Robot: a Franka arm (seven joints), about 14 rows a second.
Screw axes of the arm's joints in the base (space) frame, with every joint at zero. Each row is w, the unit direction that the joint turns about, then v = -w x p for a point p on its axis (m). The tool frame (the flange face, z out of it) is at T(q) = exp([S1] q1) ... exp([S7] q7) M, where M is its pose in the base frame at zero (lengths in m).
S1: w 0 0 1 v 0 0 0
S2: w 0 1 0 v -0.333 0 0
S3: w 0 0 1 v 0 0 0
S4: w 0 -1 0 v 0.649 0 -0.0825
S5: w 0 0 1 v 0 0 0
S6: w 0 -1 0 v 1.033 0 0
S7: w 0 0 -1 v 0 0.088 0
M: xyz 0.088 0 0.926 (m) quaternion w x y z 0 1 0 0
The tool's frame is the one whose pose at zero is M.
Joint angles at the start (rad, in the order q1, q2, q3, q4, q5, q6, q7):
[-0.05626, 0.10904, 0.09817, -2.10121, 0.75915, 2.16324, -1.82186]
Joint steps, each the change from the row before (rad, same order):
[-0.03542, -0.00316, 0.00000, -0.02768, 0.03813, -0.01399, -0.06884]
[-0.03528, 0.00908, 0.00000, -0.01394, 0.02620, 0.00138, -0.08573]
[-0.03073, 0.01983, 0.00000, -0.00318, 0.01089, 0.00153, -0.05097]
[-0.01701, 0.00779, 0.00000, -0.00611, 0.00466, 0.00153, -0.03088]
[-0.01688, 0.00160, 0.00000, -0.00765, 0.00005, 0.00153, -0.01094]
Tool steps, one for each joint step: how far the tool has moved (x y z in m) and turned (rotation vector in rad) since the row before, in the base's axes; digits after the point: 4 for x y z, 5 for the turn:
[-0.0068, -0.0174, -0.0103, 0.03061, -0.00549, 0.00481]
[-0.0022, -0.0188, -0.0104, 0.01461, -0.03068, 0.01508]
[-0.0001, -0.0168, -0.0119, 0.00618, -0.01021, 0.00108]
[-0.0017, -0.0093, -0.0067, 0.00161, -0.00671, 0.00306]
[-0.0025, -0.0092, -0.0040, -0.00089, 0.00140, -0.00920]

